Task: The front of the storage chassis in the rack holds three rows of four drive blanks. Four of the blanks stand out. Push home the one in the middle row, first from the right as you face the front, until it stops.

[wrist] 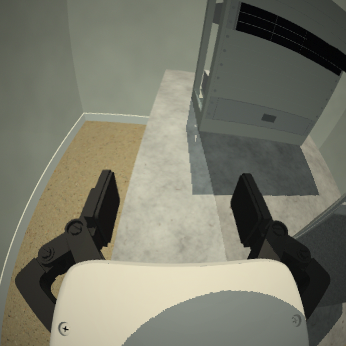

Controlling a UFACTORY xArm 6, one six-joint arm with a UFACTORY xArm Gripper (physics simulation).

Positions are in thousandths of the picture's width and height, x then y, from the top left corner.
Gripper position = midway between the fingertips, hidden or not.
Observation:
I see my gripper (510, 539) and a grey rack (782, 218).

